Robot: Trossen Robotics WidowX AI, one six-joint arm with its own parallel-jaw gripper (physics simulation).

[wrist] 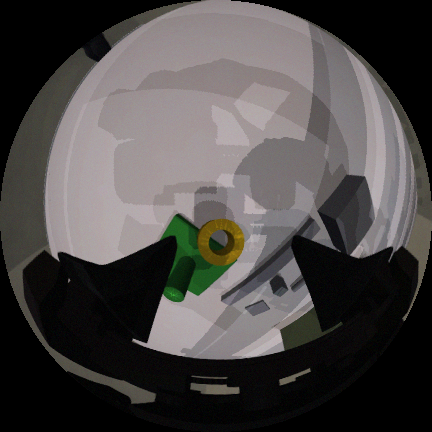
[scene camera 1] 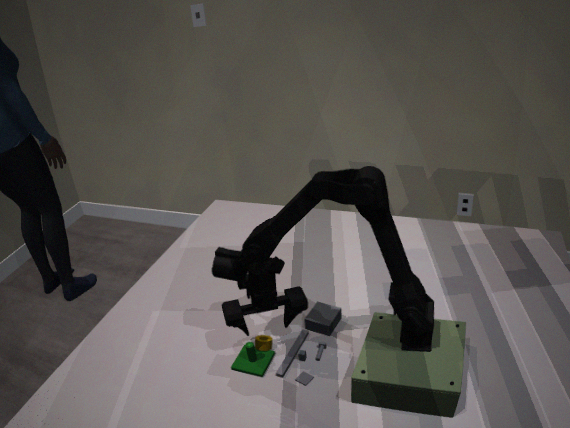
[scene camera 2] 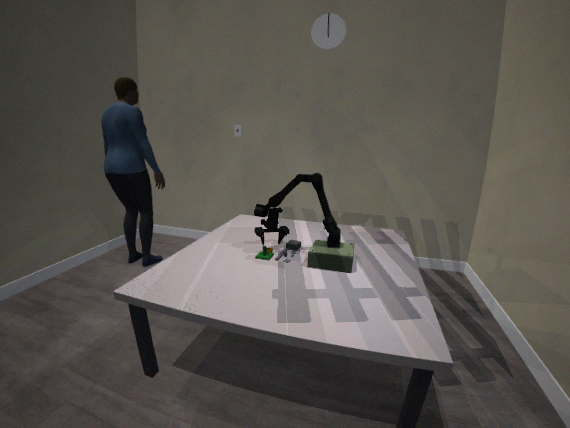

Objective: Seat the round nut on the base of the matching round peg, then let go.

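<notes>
The round nut is an orange-yellow ring (scene camera 1: pixel 263 345) (scene camera 2: pixel 270 250) (wrist: pixel 205 245) at the far right corner of the green base in scene camera 1. In the wrist view it overlaps that corner, and through its hole some green and some table show. I cannot tell whether it rests partly on the base. The green square base (scene camera 1: pixel 250 368) (scene camera 2: pixel 263 257) (wrist: pixel 202 282) lies on the table with its green round peg (scene camera 1: pixel 251 352) (wrist: pixel 182 275) upright and bare. My gripper (scene camera 1: pixel 267 330) (scene camera 2: pixel 271 243) (wrist: pixel 236 242) is open and empty above the nut, its fingers pointing down on either side.
A dark grey block (scene camera 1: pixel 323 318) (wrist: pixel 351 210), a long grey bar (scene camera 1: pixel 293 353) (wrist: pixel 270 265), a small cube (scene camera 1: pixel 302 355) (wrist: pixel 278 285), a bolt (scene camera 1: pixel 320 352) and a thin plate (scene camera 1: pixel 304 378) (wrist: pixel 258 307) lie between the nut and the arm's green pedestal (scene camera 1: pixel 410 362) (scene camera 2: pixel 331 257).
</notes>
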